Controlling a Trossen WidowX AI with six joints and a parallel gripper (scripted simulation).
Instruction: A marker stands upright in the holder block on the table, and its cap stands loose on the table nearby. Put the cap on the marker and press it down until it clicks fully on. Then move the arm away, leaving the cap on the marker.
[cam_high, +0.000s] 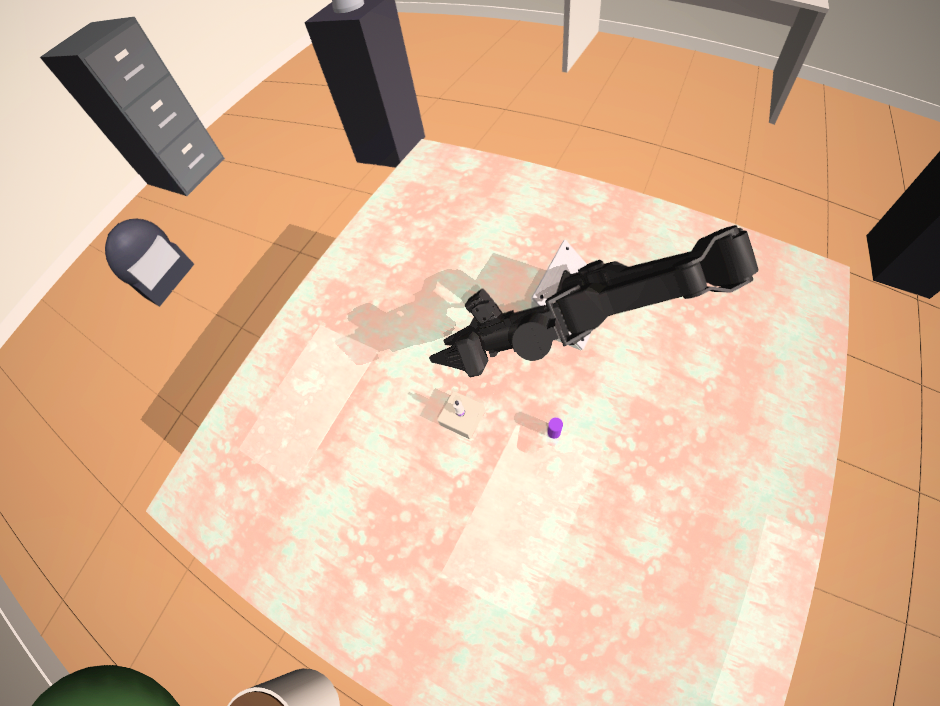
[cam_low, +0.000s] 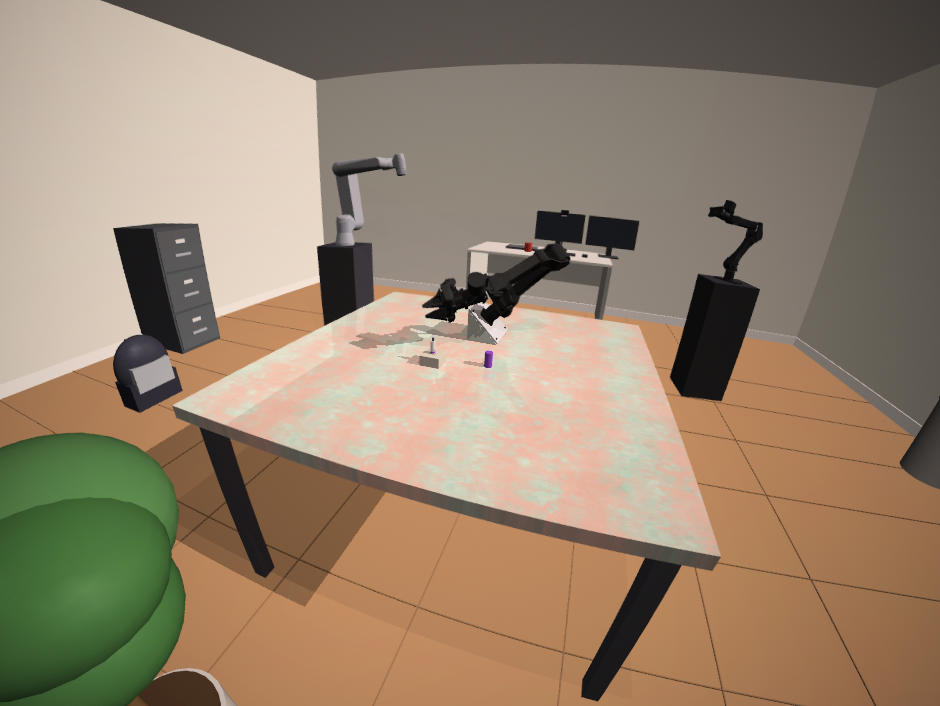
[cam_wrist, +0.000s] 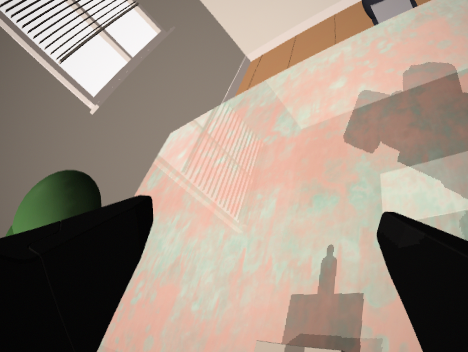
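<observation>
My gripper tip is now 23 cm to the right of the purple marker cap, 13 cm above it and 3 cm short of it. Round my gripper tip: holder block (14 cm below, 6 cm ahead, 5 cm to the left).
</observation>
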